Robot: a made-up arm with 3 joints. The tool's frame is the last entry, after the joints.
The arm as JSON. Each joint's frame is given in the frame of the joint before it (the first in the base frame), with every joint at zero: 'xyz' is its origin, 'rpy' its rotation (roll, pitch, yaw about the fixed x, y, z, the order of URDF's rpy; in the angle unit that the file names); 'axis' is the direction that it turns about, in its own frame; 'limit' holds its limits. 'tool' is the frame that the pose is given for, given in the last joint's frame.
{
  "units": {
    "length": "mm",
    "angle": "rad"
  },
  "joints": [
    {
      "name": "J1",
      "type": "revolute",
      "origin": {
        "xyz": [
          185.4,
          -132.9,
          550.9
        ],
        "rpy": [
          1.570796,
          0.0,
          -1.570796
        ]
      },
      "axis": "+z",
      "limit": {
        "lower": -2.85,
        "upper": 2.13
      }
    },
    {
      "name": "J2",
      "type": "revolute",
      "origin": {
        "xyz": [
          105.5,
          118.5,
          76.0
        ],
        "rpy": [
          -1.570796,
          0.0,
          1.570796
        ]
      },
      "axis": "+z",
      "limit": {
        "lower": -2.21,
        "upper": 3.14
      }
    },
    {
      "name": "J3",
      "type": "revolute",
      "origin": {
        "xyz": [
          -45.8,
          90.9,
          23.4
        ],
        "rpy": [
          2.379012,
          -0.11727,
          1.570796
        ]
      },
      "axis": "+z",
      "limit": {
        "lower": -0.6,
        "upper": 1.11
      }
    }
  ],
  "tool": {
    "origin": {
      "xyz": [
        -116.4,
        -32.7,
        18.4
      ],
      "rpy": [
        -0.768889,
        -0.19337,
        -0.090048
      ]
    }
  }
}
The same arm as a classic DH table. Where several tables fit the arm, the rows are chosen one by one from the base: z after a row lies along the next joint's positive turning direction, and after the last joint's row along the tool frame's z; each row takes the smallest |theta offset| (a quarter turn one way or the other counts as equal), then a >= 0, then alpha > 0; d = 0 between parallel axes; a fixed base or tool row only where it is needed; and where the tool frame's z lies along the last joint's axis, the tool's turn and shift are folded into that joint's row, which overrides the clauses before.
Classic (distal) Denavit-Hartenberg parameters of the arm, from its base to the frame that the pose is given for. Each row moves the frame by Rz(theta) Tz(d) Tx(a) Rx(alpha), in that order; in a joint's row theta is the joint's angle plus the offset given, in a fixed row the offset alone. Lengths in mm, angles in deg.
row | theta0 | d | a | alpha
base (fixed) | -90 | 550.9 | 132.9 | 90
J1 | 90 | -109.4 | 118.5 | -90
J2 | -83.02 | -117.6 | -95.8 | -135.9
J3 | 15.75 | -10.9 | 119.2 | 45.15
tool (fixed) | 164.27 | -28.5 | 0 | 0
Joint limits (deg, base to tool): -163.29..122.04 -126.62..179.91 -34.38..63.6

